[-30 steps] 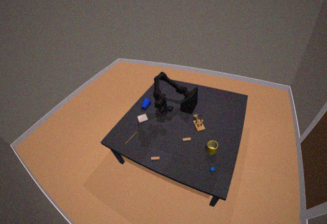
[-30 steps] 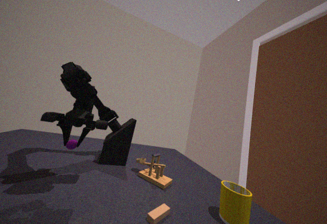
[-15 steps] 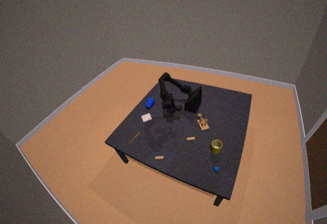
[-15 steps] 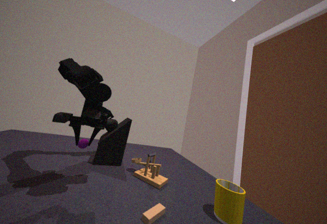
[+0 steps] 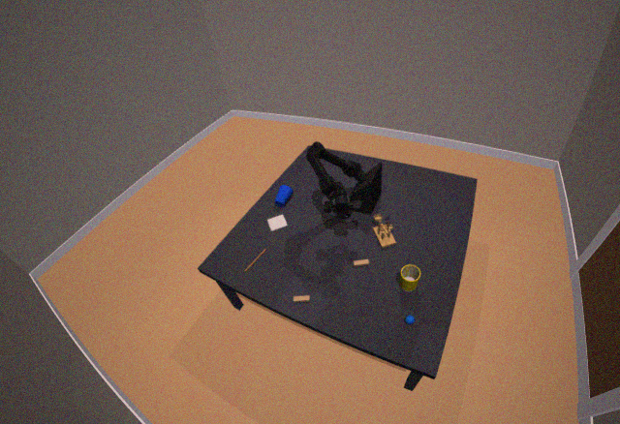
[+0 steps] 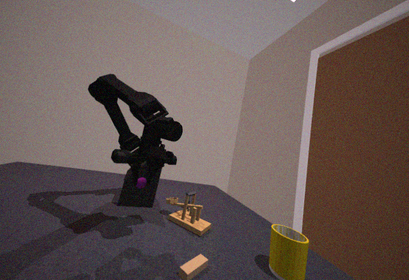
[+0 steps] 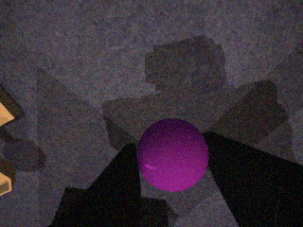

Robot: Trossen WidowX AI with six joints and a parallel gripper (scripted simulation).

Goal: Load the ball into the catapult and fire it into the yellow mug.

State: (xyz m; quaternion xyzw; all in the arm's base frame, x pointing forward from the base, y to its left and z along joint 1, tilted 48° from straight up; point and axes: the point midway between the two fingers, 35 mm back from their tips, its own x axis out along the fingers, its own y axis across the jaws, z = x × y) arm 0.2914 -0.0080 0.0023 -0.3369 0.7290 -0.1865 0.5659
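Now: the catapult 19 cm to the left of my gripper tip, 8 cm below it and 8 cm behind it. Also, from my gripper tip: white square: 41 cm to the right, 13 cm below, 7 cm ahead; then yellow mug: 40 cm to the left, 21 cm ahead, 10 cm below; then purple ball: 1 cm above.
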